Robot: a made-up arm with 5 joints.
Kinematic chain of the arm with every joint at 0, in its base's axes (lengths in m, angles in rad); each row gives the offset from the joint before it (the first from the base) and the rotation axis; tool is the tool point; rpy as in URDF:
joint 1: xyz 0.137 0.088 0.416 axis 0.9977 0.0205 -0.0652
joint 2: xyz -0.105 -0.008 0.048 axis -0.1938 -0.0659 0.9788
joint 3: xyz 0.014 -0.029 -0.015 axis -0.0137 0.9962 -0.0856
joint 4: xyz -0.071 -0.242 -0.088 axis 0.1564 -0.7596 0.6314
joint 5: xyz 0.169 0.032 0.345 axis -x
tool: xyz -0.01 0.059 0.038 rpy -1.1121 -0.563 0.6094
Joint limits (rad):
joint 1: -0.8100..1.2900
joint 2: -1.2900..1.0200
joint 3: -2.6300..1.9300
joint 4: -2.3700..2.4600
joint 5: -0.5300..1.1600
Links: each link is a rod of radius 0.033 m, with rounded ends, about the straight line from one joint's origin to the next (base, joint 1, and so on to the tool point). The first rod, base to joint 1, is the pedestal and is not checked.
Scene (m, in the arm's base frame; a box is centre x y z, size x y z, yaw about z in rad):
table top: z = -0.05
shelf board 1: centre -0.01 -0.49 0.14 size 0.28 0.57 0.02 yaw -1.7
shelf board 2: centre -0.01 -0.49 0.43 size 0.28 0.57 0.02 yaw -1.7
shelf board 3: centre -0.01 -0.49 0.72 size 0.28 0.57 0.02 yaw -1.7
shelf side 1: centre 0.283 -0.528 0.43 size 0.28 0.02 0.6 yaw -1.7
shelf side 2: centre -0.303 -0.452 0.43 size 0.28 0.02 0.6 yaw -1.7
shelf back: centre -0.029 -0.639 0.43 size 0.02 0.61 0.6 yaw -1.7
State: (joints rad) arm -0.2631 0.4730 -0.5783 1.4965 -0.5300
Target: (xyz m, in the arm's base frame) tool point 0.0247 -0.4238 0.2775
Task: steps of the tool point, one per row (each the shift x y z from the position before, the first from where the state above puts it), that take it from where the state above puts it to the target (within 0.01 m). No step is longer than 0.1 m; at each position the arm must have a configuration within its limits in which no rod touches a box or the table.
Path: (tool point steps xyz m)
1: 0.0144 0.0410 -0.0536
2: 0.0222 0.0509 -0.0356
3: 0.0310 0.0524 -0.0152
4: 0.0396 0.0457 0.0035
5: 0.0477 0.0333 0.0169
6: 0.0546 0.0183 0.0236
7: -0.0331 -0.0238 -0.0794
8: -0.0124 -0.0121 -0.0905
9: 0.0112 0.0012 -0.0937
10: -0.0127 -0.0484 -0.0227
11: -0.0076 -0.0655 -0.0017
12: -0.0039 -0.0727 0.0244

